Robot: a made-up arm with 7 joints.
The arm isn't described. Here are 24 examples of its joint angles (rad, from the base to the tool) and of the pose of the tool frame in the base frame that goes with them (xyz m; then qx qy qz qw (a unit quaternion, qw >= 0)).
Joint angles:
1: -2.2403 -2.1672 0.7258 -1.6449 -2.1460 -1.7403 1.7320
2: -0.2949 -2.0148 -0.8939 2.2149 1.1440 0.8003 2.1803
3: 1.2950 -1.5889 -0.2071 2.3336 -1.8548 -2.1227 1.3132
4: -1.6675 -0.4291 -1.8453 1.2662 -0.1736 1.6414 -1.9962
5: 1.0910 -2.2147 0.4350 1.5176 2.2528 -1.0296 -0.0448
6: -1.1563 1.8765 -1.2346 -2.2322 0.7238 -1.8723 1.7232
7: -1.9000 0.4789 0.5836 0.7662 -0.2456 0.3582 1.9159
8: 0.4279 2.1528 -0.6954 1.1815 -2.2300 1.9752 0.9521
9: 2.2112 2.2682 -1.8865 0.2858 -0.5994 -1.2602 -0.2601
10: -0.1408 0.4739 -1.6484 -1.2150 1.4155 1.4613 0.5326
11: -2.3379 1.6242 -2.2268 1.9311 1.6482 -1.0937 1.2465
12: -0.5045 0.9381 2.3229 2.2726 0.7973 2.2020 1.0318
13: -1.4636 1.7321 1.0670 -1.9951 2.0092 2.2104 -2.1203
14: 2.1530 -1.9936 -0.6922 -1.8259 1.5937 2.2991 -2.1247
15: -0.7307 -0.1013 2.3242 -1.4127 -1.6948 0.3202 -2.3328
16: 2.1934 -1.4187 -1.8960 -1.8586 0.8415 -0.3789 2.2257
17: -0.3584 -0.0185 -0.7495 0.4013 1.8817 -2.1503 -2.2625
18: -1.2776 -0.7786 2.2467 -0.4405 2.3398 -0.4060 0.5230
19: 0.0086 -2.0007 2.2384 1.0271 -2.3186 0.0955 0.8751
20: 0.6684 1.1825 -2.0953 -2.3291 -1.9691 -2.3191 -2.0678
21: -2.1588 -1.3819 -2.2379 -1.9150 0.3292 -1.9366 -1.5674
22: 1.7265 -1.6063 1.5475 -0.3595 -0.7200 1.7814 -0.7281
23: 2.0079 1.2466 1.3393 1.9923 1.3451 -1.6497 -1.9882
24: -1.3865 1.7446 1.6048 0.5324 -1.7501 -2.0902 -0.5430
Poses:
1: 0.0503 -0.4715 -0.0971 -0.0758 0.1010 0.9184 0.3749
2: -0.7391 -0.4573 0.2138 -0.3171 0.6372 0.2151 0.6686
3: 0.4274 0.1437 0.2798 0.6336 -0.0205 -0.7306 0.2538
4: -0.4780 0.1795 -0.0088 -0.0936 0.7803 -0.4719 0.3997
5: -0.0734 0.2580 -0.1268 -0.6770 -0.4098 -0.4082 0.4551
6: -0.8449 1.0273 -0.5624 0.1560 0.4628 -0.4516 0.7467
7: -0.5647 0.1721 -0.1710 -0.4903 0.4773 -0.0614 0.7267
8: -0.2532 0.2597 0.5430 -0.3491 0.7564 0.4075 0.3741
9: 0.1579 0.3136 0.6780 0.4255 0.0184 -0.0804 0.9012
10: 0.1356 1.2329 0.0954 0.2454 -0.9367 0.2098 0.1356
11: -0.2200 1.0057 -0.2959 0.1801 0.3110 -0.5353 0.7644
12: -0.3720 -0.1793 -0.1076 -0.7606 -0.2925 0.0031 0.5795
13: -0.3388 0.1157 -0.4901 -0.4120 0.4470 -0.7802 0.1474
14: -0.3919 0.1006 -0.0256 0.1729 -0.5467 0.7054 0.4167
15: -0.1231 0.3358 0.0945 -0.6584 0.3459 -0.3317 0.5803
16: -0.0215 0.3023 -1.2187 0.0049 0.0512 -0.7260 0.6857
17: 0.1416 1.1028 0.0620 0.7158 0.3516 0.2981 0.5245
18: -0.2727 0.8507 0.2352 -0.0445 -0.2700 -0.4220 0.8643
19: 0.3141 -0.0419 0.0719 -0.1965 -0.4044 -0.8874 0.1015
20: -0.0887 0.2353 1.0192 0.6498 -0.6953 -0.0577 0.3016
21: -0.7512 0.3072 -0.0441 -0.5080 0.0051 0.8553 0.1020
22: 0.2827 0.2500 -0.2046 0.5656 0.0804 0.7389 0.3572
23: 0.3663 0.1384 -0.0183 0.5231 -0.0164 -0.4673 0.7126
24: -0.4655 0.3616 -0.2259 0.3630 -0.7689 -0.4576 0.2600
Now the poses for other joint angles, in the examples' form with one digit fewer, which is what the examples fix.
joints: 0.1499 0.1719 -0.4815 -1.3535 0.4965 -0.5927 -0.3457
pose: 0.112 1.133 0.060 -0.343 -0.253 -0.580 0.694
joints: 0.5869 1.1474 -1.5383 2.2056 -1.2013 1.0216 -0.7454
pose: -0.065 0.584 0.431 0.004 -0.323 0.765 0.557
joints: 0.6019 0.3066 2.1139 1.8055 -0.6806 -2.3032 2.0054
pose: 0.223 -0.207 0.067 -0.441 0.301 0.763 0.364
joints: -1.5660 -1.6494 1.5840 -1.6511 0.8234 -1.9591 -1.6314
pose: 0.390 0.448 0.417 -0.344 0.077 0.214 0.911
